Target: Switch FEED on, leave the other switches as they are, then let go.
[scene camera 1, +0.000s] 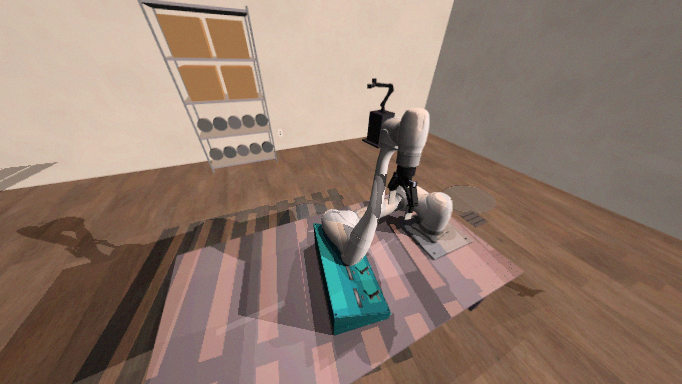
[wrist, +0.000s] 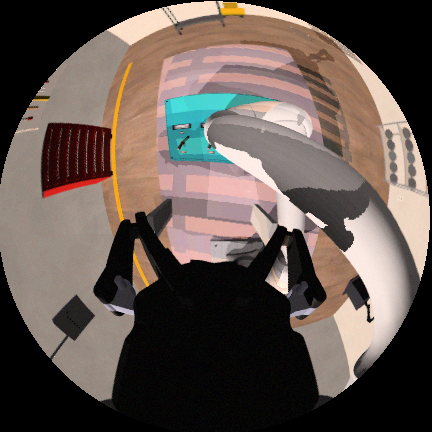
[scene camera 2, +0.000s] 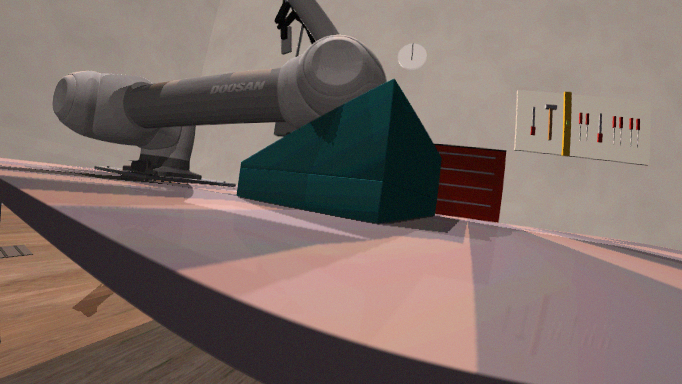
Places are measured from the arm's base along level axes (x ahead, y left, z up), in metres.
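Pixels of known places: gripper, fingertip midpoint: (scene camera 1: 398, 210) (wrist: 211, 209); arm's base at its link origin: (scene camera 1: 429, 228) (wrist: 244, 264) (scene camera 2: 163, 174).
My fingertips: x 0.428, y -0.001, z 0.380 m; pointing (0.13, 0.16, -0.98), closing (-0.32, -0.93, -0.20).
Note:
For each thing: its top centre in the pictures, then the offset to it from my fingertips. Level surfaces: height alone.
- black switch lever at its top centre: (wrist: 177, 144) (scene camera 1: 375, 291) 0.222 m ahead, 0.129 m left, 0.261 m down
- second lever at its top centre: (wrist: 208, 144) (scene camera 1: 365, 267) 0.180 m ahead, 0.017 m left, 0.261 m down
- pink striped table at its surface level: 0.391 m down
A teal sloped switch panel (scene camera 1: 345, 305) (scene camera 2: 340, 160) (wrist: 192, 103) stands on the table. One black switch lever (scene camera 1: 371, 293) (wrist: 183, 143) shows near its end, and a second lever (scene camera 1: 362, 270) (wrist: 211, 147) shows beside the arm. The arm's elbow hides the rest of the panel's face in scene camera 1 and the wrist view. The labels are too small to read, so I cannot tell which switch is FEED. My gripper (scene camera 1: 402, 205) (scene camera 2: 293, 44) (wrist: 211, 209) is open and empty, high above the table between the panel and the arm's base, apart from the panel.
The pink striped table (scene camera 1: 210, 300) (scene camera 2: 380, 285) (wrist: 200, 185) carries the arm's base plate (scene camera 1: 452, 246) (wrist: 227, 247). The arm's link (scene camera 1: 372, 212) (wrist: 300, 165) passes close over the panel. A red tool cabinet (scene camera 2: 470, 185) (wrist: 77, 155) stands beyond the table.

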